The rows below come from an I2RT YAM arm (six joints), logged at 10 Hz.
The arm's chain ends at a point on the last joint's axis. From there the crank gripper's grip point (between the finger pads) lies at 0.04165 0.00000 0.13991 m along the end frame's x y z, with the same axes.
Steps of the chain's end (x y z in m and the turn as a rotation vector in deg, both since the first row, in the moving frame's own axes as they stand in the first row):
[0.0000, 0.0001, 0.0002, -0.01, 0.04, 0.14]
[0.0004, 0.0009, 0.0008, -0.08, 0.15, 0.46]
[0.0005, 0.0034, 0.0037, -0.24, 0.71, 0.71]
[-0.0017, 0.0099, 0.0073, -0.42, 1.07, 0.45]
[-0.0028, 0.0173, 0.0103, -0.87, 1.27, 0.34]
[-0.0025, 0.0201, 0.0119, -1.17, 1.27, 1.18]
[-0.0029, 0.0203, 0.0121, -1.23, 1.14, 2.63]
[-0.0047, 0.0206, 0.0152, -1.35, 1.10, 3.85]
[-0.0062, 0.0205, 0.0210, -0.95, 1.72, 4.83]
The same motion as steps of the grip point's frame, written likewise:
[0.0001, 0.0002, 0.0002, -0.01, 0.04, 0.14]
[0.0008, 0.0014, 0.0007, -0.08, 0.15, 0.46]
[0.0022, 0.0045, 0.0032, -0.24, 0.71, 0.71]
[0.0009, 0.0113, 0.0065, -0.42, 1.07, 0.45]
[0.0003, 0.0197, 0.0093, -0.87, 1.27, 0.34]
[0.0006, 0.0238, 0.0109, -1.17, 1.27, 1.18]
[-0.0002, 0.0253, 0.0112, -1.23, 1.14, 2.63]
[-0.0022, 0.0268, 0.0143, -1.35, 1.10, 3.85]
[-0.0023, 0.0265, 0.0196, -0.95, 1.72, 4.83]

